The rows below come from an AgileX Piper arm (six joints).
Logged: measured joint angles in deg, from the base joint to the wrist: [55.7 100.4 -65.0 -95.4 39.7 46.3]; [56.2 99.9 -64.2 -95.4 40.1 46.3]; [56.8 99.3 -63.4 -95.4 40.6 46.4]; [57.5 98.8 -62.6 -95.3 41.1 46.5]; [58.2 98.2 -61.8 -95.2 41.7 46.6]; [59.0 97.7 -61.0 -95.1 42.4 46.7]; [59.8 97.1 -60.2 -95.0 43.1 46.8]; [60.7 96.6 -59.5 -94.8 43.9 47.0]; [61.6 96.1 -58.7 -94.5 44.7 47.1]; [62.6 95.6 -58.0 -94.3 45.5 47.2]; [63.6 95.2 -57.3 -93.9 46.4 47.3]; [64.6 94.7 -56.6 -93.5 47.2 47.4]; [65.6 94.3 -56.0 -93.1 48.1 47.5]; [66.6 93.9 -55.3 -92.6 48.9 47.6]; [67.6 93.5 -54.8 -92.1 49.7 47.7]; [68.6 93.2 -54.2 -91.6 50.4 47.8]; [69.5 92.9 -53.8 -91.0 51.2 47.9]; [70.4 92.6 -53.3 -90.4 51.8 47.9]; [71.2 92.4 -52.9 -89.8 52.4 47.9]
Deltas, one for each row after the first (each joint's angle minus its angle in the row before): [0.5 -0.5 0.8 0.0 0.4 0.0]; [0.6 -0.6 0.8 0.0 0.5 0.1]; [0.7 -0.5 0.8 0.1 0.5 0.1]; [0.7 -0.6 0.8 0.1 0.6 0.1]; [0.8 -0.5 0.8 0.1 0.7 0.1]; [0.8 -0.6 0.8 0.1 0.7 0.1]; [0.9 -0.5 0.7 0.2 0.8 0.2]; [0.9 -0.5 0.8 0.3 0.8 0.1]; [1.0 -0.5 0.7 0.2 0.8 0.1]; [1.0 -0.4 0.7 0.4 0.9 0.1]; [1.0 -0.5 0.7 0.4 0.8 0.1]; [1.0 -0.4 0.6 0.4 0.9 0.1]; [1.0 -0.4 0.7 0.5 0.8 0.1]; [1.0 -0.4 0.5 0.5 0.8 0.1]; [1.0 -0.3 0.6 0.5 0.7 0.1]; [0.9 -0.3 0.4 0.6 0.8 0.1]; [0.9 -0.3 0.5 0.6 0.6 0.0]; [0.8 -0.2 0.4 0.6 0.6 0.0]
